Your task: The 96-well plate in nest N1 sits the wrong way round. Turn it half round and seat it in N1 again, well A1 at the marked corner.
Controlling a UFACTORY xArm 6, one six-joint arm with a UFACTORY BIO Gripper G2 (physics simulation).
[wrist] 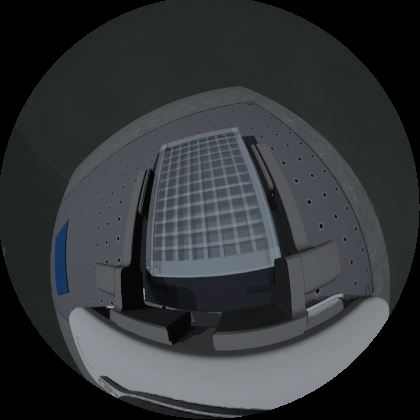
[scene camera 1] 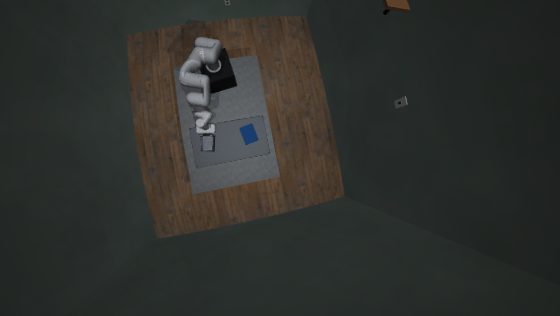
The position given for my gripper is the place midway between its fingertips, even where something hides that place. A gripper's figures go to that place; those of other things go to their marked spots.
Labels:
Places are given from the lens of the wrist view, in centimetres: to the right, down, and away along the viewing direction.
my gripper (wrist: 199, 160): -1, -4, 10
96-well plate (wrist: 208, 215): 0, 0, 8
blue rectangle (wrist: 60, 240): -37, 8, 15
The marked spots on the blue rectangle and the 96-well plate are 38 cm apart.

